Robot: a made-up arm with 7 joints. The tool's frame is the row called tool. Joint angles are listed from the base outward.
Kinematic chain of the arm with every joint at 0, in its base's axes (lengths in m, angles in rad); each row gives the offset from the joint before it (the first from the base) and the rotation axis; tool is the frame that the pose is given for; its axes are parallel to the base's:
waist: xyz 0 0.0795 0 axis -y
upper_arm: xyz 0 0.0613 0 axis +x
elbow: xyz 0 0 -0.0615 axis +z
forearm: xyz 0 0 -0.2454 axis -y
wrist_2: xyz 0 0 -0.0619 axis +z
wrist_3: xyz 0 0 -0.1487 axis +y
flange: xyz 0 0 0 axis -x
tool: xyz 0 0 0
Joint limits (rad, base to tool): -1.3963..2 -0.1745..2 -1.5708..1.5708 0..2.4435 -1.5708..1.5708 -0.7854..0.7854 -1.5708..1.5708
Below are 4 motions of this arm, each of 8 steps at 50 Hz.
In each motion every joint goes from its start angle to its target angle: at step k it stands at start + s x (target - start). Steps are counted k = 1, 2, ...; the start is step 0. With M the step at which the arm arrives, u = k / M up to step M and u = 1 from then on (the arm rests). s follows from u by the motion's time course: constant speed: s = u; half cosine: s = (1 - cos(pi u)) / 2; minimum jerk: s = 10 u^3 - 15 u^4 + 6 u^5.
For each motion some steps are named. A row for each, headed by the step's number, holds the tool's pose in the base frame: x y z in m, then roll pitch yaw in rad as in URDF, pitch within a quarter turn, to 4 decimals.
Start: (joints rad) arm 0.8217 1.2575 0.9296 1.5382 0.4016 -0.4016 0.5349
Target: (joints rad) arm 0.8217 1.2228 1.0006 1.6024 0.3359 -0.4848 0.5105
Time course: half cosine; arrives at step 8
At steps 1, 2, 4, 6, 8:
1: 0.0387 0.4910 0.1353 2.8997 0.2458 -2.0905
2: 0.0378 0.4901 0.1344 2.9083 0.2588 -2.0794
4: 0.0347 0.4874 0.1314 2.9377 0.3002 -2.0415
6: 0.0316 0.4846 0.1283 2.9689 0.3399 -2.0011
8: 0.0304 0.4835 0.1269 2.9824 0.3558 -1.9836

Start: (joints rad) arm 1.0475 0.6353 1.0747 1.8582 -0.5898 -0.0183 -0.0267
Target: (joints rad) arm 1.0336 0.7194 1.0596 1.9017 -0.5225 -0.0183 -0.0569
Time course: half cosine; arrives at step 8
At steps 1, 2, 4, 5, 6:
1: 0.1282 0.4304 0.0370 -2.6259 -0.5115 -1.7047
2: 0.1256 0.4304 0.0386 -2.6210 -0.4993 -1.7008
4: 0.1172 0.4299 0.0435 -2.6058 -0.4592 -1.6884
5: 0.1127 0.4295 0.0462 -2.5978 -0.4374 -1.6818
6: 0.1090 0.4291 0.0485 -2.5913 -0.4188 -1.6761

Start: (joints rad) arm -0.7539 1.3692 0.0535 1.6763 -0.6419 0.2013 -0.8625
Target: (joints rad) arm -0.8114 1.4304 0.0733 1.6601 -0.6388 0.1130 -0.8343
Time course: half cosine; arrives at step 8
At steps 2, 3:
2: 0.1216 0.4230 -0.1755 1.7626 0.4080 -1.7768
3: 0.1223 0.4241 -0.1743 1.7440 0.4062 -1.7968

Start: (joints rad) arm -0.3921 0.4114 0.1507 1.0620 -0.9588 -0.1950 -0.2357
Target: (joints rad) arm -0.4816 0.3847 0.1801 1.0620 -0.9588 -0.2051 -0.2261
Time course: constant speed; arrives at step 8
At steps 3, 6, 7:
3: 0.0145 0.3280 -0.4077 1.0144 -0.1225 -1.2556
6: 0.0000 0.3262 -0.4088 0.9816 -0.1204 -1.2412
7: -0.0049 0.3256 -0.4091 0.9707 -0.1195 -1.2364

